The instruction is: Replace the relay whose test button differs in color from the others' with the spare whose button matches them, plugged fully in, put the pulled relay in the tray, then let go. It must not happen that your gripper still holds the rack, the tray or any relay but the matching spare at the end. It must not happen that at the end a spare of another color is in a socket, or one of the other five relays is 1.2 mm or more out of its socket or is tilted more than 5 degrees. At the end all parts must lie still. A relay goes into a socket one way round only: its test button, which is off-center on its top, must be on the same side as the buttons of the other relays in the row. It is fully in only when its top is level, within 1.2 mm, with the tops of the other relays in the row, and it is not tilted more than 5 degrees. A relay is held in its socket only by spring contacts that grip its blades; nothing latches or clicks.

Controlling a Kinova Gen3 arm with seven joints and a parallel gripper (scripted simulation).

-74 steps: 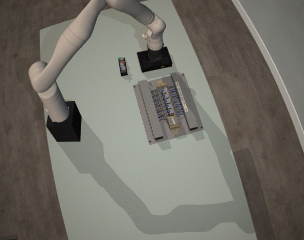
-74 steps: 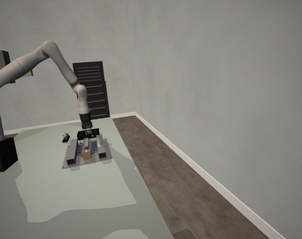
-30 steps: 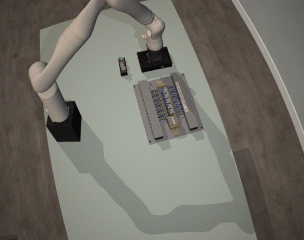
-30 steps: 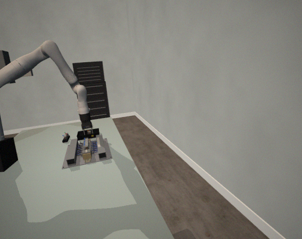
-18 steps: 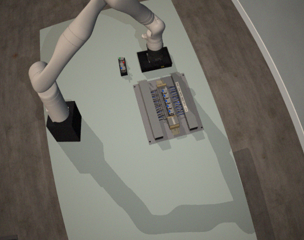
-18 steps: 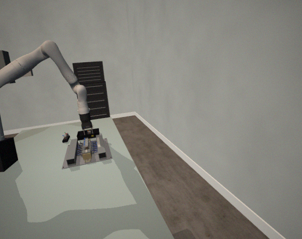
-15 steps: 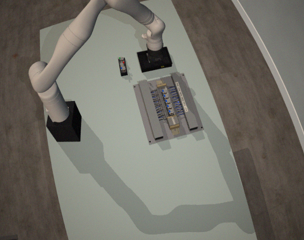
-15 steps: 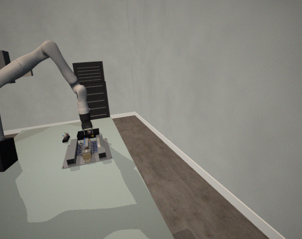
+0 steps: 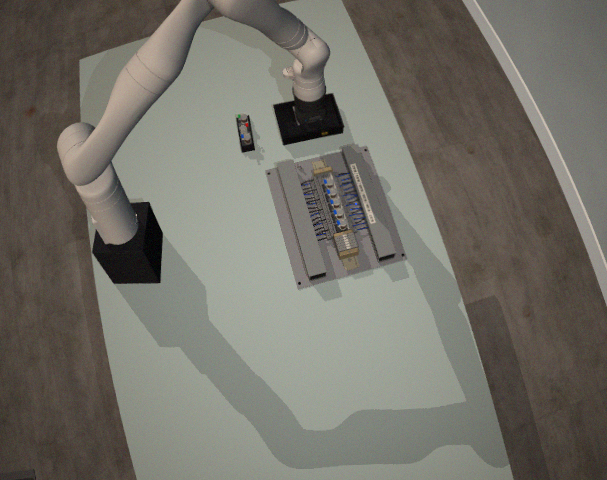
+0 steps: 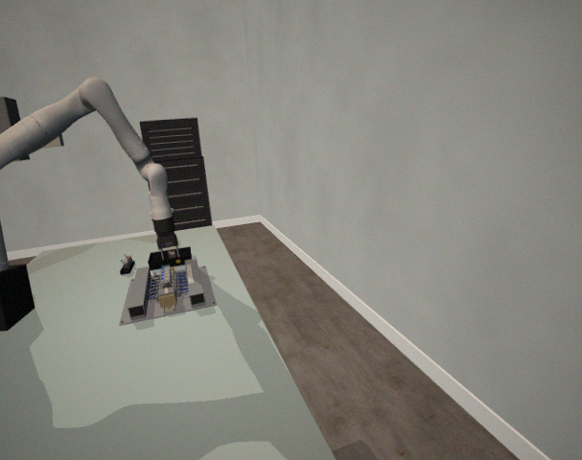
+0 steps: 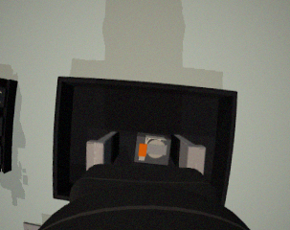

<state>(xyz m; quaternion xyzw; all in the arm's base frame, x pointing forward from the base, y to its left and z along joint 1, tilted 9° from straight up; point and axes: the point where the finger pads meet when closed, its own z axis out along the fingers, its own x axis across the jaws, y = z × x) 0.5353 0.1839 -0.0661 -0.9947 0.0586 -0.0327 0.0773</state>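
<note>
My gripper is now 1 cm above the black tray. From my hand the other things lie so: spare holder: 17 cm behind, 3 cm to the left, 2 cm below.
</note>
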